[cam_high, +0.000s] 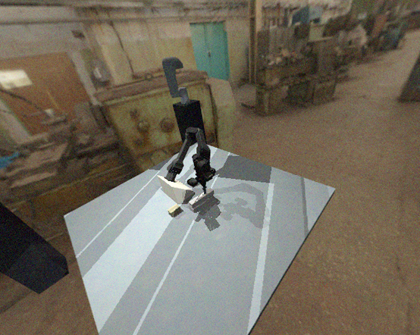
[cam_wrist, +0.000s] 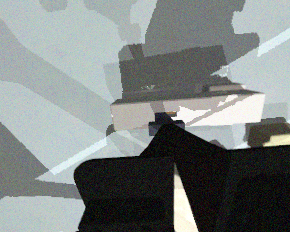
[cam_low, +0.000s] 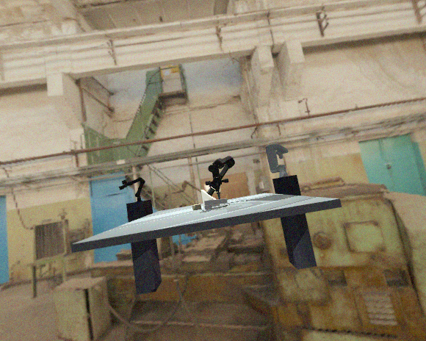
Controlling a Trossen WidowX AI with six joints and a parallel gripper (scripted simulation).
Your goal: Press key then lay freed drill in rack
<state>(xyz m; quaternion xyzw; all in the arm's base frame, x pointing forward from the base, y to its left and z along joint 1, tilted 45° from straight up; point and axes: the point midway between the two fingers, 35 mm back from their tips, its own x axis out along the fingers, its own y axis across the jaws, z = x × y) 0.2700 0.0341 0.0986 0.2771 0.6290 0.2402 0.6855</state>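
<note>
Right now the dark key is 30 mm below my gripper tip. Round my gripper tip: drill (70 mm below, 60 mm to the right, 10 mm behind); then grey block (80 mm below, 40 mm to the right, 10 mm behind).
</note>
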